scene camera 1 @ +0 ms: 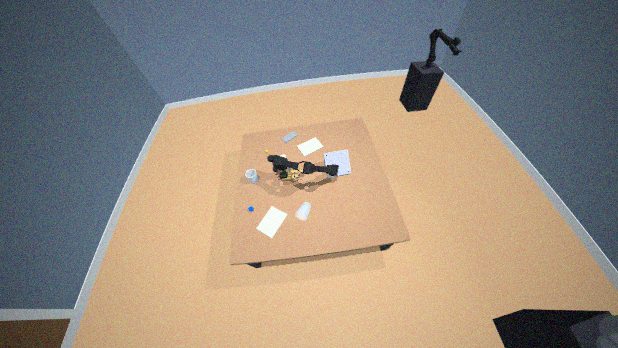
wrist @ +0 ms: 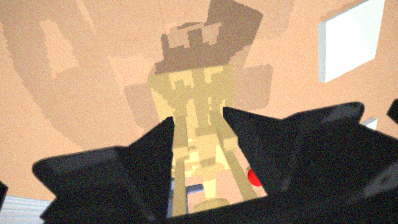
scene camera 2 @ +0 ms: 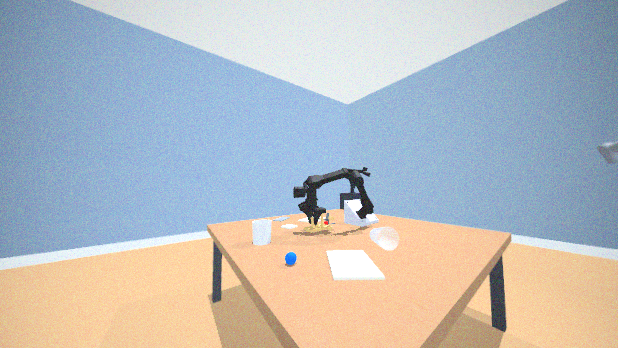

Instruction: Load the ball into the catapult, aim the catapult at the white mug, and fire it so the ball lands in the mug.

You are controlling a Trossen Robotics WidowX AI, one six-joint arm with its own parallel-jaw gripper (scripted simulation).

Observation:
The pictures show: my gripper and a catapult.

